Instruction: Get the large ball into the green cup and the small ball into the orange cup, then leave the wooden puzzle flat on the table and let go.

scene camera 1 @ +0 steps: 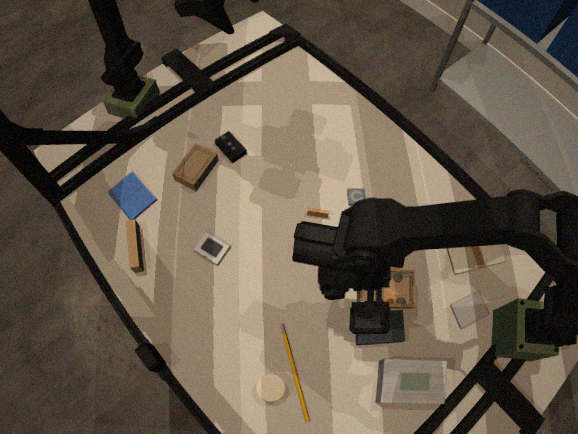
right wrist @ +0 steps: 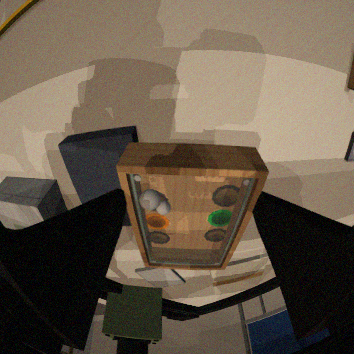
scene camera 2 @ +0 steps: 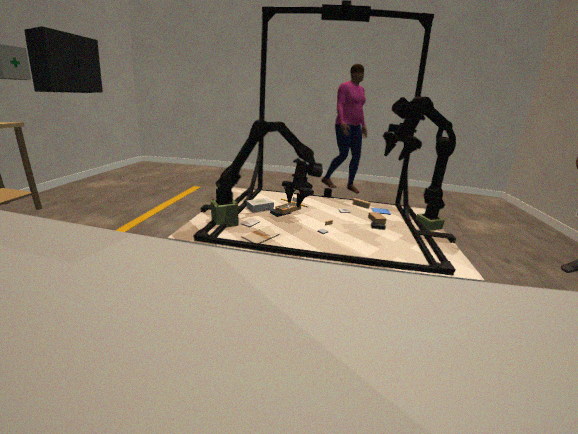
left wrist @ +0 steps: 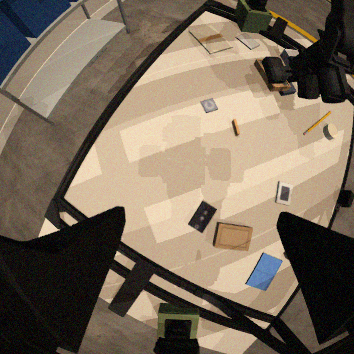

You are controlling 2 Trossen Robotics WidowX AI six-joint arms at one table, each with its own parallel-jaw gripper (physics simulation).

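Frame: origin at the left arm's base, x left, y ahead, z down, level; centimetres.
Seen in the pictures: left gripper, fingertip midpoint: (scene camera 1: 244,17) (scene camera 2: 391,157) (left wrist: 205,218); right gripper, fingertip midpoint: (scene camera 1: 371,287) (right wrist: 190,198) (scene camera 2: 293,205); left arm's base at its link origin: (scene camera 1: 128,89) (scene camera 2: 430,216) (left wrist: 177,328); right arm's base at its link origin: (scene camera 1: 539,326) (right wrist: 132,339) (scene camera 2: 224,202) (left wrist: 255,5).
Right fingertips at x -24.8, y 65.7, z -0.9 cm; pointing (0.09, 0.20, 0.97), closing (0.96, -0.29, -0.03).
Pixels of each thing's middle, then the offset from my right fingertips to it. "spot": a spot on its surface instead.
- wooden puzzle at the middle of its body: (right wrist: 188,222) (scene camera 1: 386,288) (left wrist: 271,74) (scene camera 2: 288,207) dx +1.0, dy +2.8, dz +0.9 cm
- large ball at the middle of its body: (right wrist: 149,199) dx -1.9, dy +1.7, dz +1.2 cm
- small ball at the middle of its body: (right wrist: 162,207) dx -0.9, dy +2.3, dz +1.3 cm
- orange cup at a spot on its surface: (right wrist: 157,221) spot: dx -1.1, dy +2.4, dz +0.2 cm
- green cup at a spot on its surface: (right wrist: 220,218) spot: dx +2.2, dy +0.8, dz -0.2 cm
- dark blue box at the middle of its body: (right wrist: 109,183) (scene camera 1: 379,327) (left wrist: 281,81) dx -5.1, dy +4.6, dz +5.2 cm
- grey box at the middle of its body: (right wrist: 39,228) (scene camera 1: 411,382) (left wrist: 297,65) (scene camera 2: 260,205) dx -13.4, dy +13.5, dz +4.1 cm
- pencil at the middle of its body: (scene camera 1: 294,372) (left wrist: 318,121) dx -18.2, dy -7.2, dz +5.7 cm
- round disc at the middle of its body: (scene camera 1: 270,387) (left wrist: 331,130) dx -22.4, dy -10.2, dz +4.1 cm
- brown box at the middle of its body: (scene camera 1: 195,167) (left wrist: 232,236) (scene camera 2: 377,218) dx +13.0, dy -41.1, dz +4.7 cm
- black block at the middle of its body: (scene camera 1: 230,146) (left wrist: 201,216) (scene camera 2: 378,226) dx +20.6, dy -36.5, dz +5.3 cm
- blue square at a spot on its surface: (scene camera 1: 132,195) spot: dx +2.2, dy -51.5, dz +5.5 cm
The wooden puzzle (scene camera 1: 413,287) (scene camera 2: 285,209) (right wrist: 192,157) is in my right gripper (scene camera 2: 294,202) (right wrist: 190,198), which is shut on its two sides and holds it above the table. In the right wrist view, the large ball (right wrist: 150,199) is at the left of the puzzle, at the upper left dark cup; whether it sits in that cup I cannot tell. The small ball (right wrist: 163,207) touches it at the lower right, just above the orange cup (right wrist: 157,221). The orange cup and the green cup (right wrist: 220,218) at the right look empty. My left gripper (scene camera 2: 395,155) (left wrist: 205,218) is open and empty, high over the table's other end.
A dark blue box (scene camera 1: 382,336) (right wrist: 92,165) lies beside and below the puzzle. A grey box (scene camera 1: 390,370) (right wrist: 30,192), a pencil (scene camera 1: 295,370) and a round disc (scene camera 1: 270,387) lie near. A brown box (scene camera 1: 195,166), a black block (scene camera 1: 230,146) and a blue square (scene camera 1: 132,195) lie farther off.
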